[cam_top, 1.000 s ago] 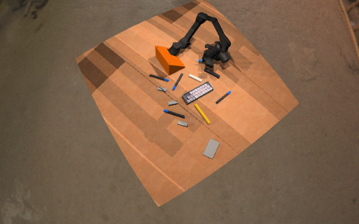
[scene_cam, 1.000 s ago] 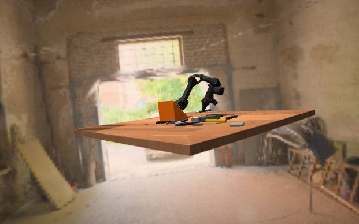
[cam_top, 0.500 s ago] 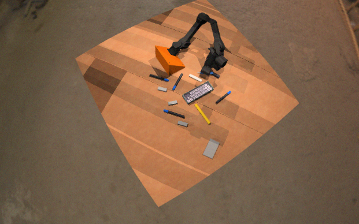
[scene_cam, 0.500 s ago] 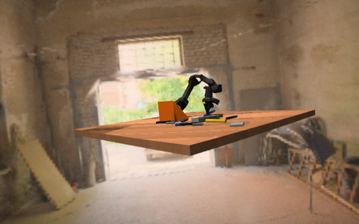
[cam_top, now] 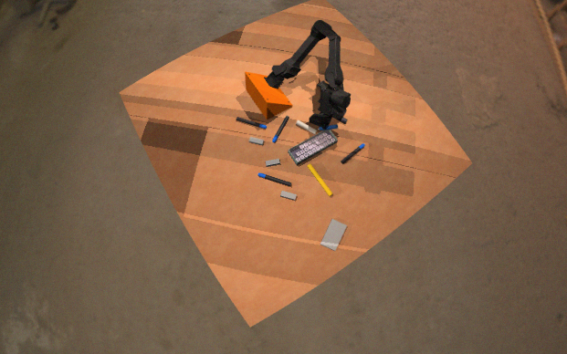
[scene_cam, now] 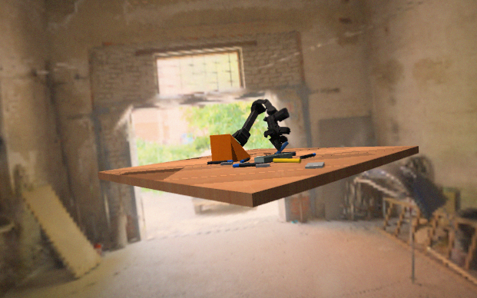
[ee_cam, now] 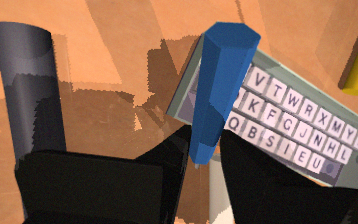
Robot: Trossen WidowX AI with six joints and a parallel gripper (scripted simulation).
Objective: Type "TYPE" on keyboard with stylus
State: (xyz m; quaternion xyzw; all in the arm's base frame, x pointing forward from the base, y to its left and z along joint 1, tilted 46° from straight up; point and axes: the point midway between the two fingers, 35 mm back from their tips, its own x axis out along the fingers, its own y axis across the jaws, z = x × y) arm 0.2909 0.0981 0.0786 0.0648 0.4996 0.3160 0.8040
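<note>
Now: the blue stylus 1 cm to the right of my gripper tip, 1 cm below it and 1 cm behind it. From my gripper tip the other things lie so: dark cylinder: 8 cm to the left, 5 cm behind, 3 cm below; then yellow stick: 19 cm ahead, 12 cm to the right, 3 cm below; then white cylinder: 6 cm to the right, 5 cm behind, 3 cm below.
</note>
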